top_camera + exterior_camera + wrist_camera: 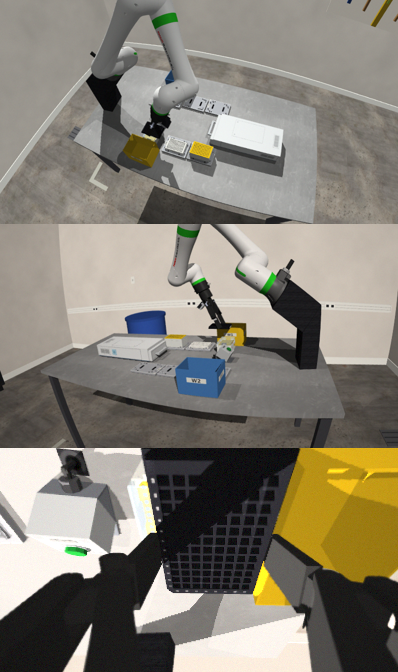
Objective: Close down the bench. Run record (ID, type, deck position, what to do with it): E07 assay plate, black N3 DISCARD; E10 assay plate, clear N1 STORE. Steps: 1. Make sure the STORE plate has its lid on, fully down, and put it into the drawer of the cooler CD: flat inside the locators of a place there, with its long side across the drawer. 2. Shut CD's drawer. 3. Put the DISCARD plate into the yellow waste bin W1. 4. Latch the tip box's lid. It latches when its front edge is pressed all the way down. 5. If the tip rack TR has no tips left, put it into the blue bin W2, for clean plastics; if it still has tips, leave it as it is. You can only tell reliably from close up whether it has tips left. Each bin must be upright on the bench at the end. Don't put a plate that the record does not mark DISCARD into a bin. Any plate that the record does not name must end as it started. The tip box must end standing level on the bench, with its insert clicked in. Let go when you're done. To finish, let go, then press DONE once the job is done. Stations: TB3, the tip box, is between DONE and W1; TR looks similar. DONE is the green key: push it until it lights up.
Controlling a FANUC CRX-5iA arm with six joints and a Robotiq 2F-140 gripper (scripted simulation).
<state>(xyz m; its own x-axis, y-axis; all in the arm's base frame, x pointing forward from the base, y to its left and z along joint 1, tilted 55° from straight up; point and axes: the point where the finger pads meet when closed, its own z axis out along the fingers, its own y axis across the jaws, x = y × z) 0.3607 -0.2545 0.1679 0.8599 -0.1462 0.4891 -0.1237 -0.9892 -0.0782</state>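
My hand is 70 mm past the yellow bin W1, 110 mm to the left of it and 130 mm above it. Also, from my hand: clear tip box lid (30 mm behind, 30 mm to the left, 110 mm below); black assay plate (20 mm below); white plate (130 mm ahead, 30 mm to the right, 150 mm below).
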